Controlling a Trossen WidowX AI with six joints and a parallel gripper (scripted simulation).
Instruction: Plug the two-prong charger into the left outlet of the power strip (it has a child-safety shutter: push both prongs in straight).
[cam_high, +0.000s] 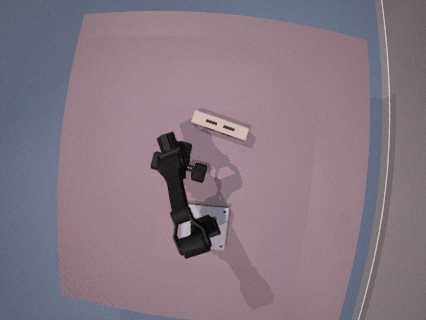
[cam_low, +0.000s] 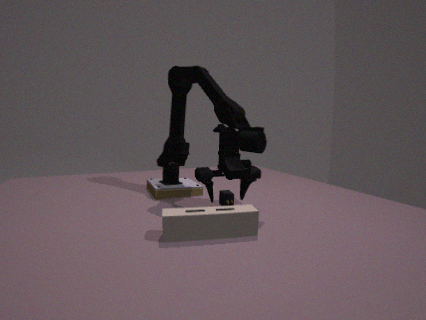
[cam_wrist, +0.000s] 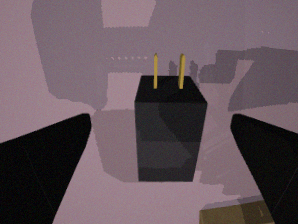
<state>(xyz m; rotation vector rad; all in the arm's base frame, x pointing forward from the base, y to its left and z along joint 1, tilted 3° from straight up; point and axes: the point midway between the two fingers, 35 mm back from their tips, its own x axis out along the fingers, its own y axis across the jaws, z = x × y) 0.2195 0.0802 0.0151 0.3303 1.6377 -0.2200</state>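
Right now my gripper tip is 10 mm to the left of the charger, 10 mm below it and 10 mm short of it.
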